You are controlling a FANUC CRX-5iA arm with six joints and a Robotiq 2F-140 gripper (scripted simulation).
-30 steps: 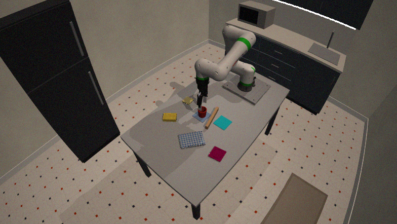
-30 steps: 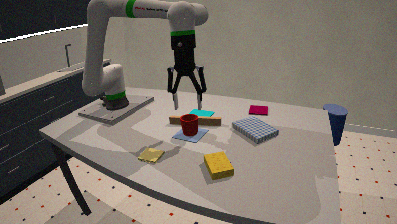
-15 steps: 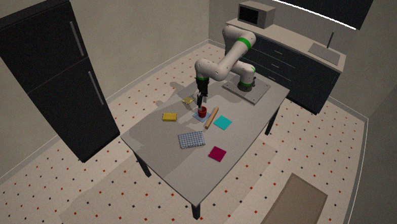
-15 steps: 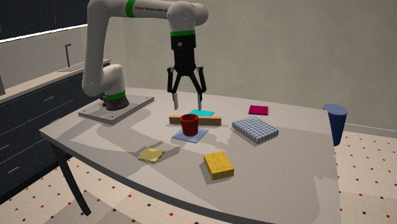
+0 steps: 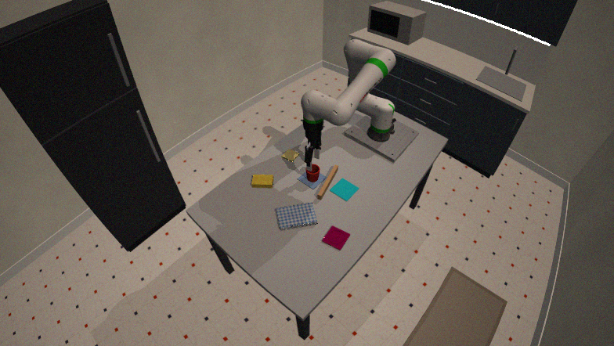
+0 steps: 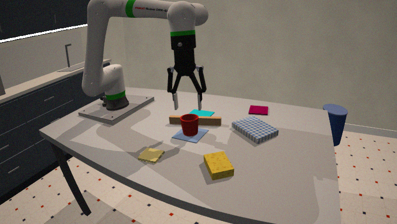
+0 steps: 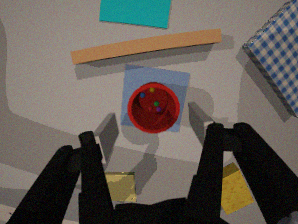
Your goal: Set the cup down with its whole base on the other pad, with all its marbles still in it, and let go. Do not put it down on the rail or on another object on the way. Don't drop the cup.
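My hand is 110 mm above the red cup. The rest, counted from my hand: blue-checked block 230 mm ahead, 150 mm to the left, 120 mm below; wooden rail 40 mm behind, 80 mm to the left, 130 mm below; blue marble 20 mm behind, 120 mm below.
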